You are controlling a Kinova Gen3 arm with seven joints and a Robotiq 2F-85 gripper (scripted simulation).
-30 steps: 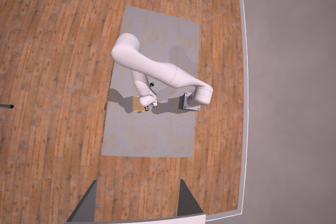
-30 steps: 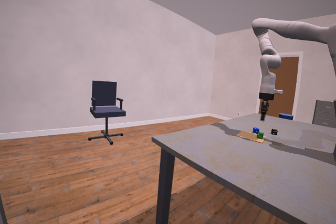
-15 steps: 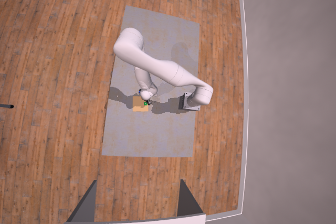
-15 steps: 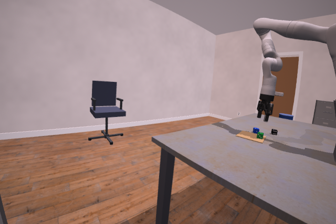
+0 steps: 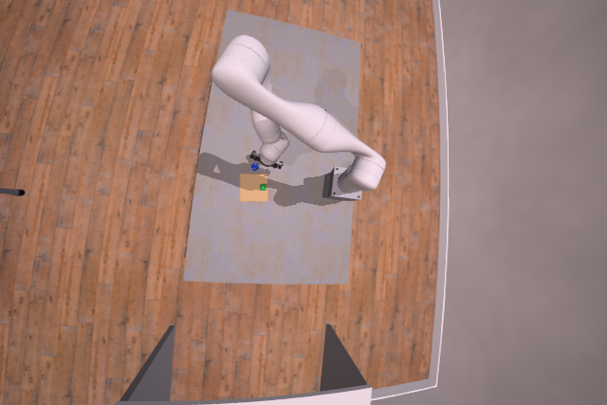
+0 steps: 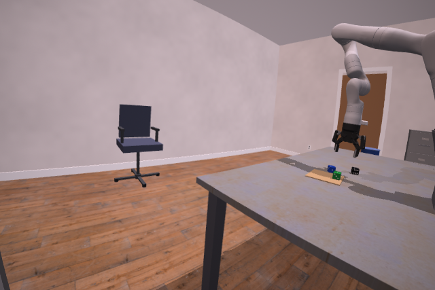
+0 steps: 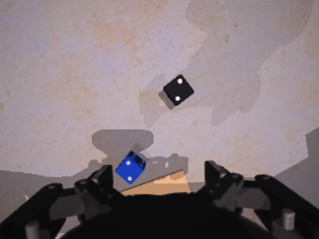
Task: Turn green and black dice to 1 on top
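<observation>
My hand is 90 mm above the black die, 80 mm to the left of it and 30 mm past it. Round my hand: blue die: 90 mm below, 40 mm ahead, 20 mm to the left; tan mat: 120 mm to the left, 100 mm below, 20 mm ahead; green die: 110 mm to the left, 80 mm below, 20 mm behind.
</observation>
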